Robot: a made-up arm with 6 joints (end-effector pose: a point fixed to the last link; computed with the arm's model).
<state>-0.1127 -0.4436 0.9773 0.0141 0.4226 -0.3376</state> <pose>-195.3 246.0 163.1 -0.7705 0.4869 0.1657 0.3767</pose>
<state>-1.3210 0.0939 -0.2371 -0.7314 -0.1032 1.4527</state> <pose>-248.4 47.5 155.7 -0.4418 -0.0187 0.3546 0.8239</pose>
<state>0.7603 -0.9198 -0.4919 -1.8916 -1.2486 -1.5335</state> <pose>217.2 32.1 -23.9 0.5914 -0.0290 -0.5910 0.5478</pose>
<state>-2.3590 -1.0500 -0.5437 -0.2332 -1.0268 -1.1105</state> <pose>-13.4 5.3 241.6 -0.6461 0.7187 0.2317 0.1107</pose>
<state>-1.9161 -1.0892 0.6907 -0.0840 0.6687 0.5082</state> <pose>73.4 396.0 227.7 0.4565 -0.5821 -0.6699 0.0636</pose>
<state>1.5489 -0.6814 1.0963 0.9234 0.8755 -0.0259</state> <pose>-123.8 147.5 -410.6 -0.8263 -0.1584 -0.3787 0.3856</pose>
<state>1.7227 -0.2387 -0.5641 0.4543 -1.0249 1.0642</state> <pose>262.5 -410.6 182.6 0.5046 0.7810 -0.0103 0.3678</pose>
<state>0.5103 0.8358 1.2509 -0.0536 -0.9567 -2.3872</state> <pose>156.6 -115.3 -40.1 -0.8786 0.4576 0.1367 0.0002</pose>
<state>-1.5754 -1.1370 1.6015 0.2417 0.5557 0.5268</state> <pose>414.9 188.9 271.4 -0.0680 0.6376 0.7338 0.2246</pose>
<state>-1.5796 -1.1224 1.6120 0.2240 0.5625 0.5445</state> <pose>418.5 185.9 266.5 -0.0580 0.6332 0.7393 0.2219</pose>
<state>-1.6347 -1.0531 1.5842 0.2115 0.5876 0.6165</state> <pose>427.2 167.0 257.5 -0.0223 0.6037 0.7641 0.2263</pose>
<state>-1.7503 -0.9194 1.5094 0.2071 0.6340 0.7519</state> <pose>440.0 125.6 239.3 0.0510 0.5436 0.8018 0.2427</pose>
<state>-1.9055 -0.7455 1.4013 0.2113 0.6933 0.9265</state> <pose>449.5 65.1 206.9 0.1578 0.4639 0.8279 0.2728</pose>
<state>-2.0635 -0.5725 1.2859 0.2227 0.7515 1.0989</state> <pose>446.9 1.6 165.6 0.2723 0.3857 0.8249 0.3107</pose>
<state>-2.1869 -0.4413 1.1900 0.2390 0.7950 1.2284</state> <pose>434.1 -46.7 131.2 0.3599 0.3282 0.8022 0.3454</pose>
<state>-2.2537 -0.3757 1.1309 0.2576 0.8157 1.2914</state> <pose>423.2 -71.9 115.0 0.4022 0.2997 0.7833 0.3673</pose>
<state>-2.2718 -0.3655 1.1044 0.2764 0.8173 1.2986</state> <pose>419.7 -79.2 114.9 0.4072 0.2936 0.7786 0.3766</pose>
